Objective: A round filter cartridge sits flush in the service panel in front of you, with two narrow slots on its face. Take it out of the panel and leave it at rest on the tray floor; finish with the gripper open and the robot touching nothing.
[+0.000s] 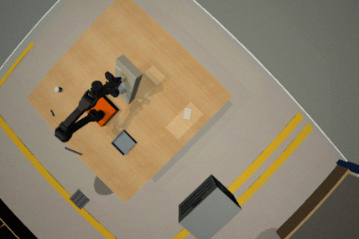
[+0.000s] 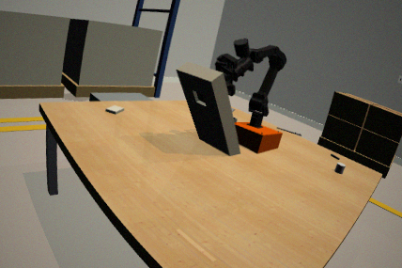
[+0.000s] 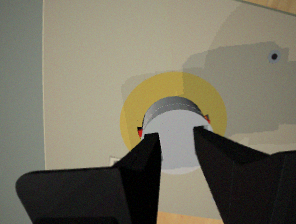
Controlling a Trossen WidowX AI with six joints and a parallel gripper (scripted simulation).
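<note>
The grey service panel is 2 cm behind my gripper tip and 9 cm below it. Also, from my gripper tip: round pale cartridge (1 cm ahead, 1 cm below); then white block (5 cm ahead, 50 cm to the right, 25 cm below); then grey tray (44 cm behind, 21 cm to the right, 24 cm below).
</note>
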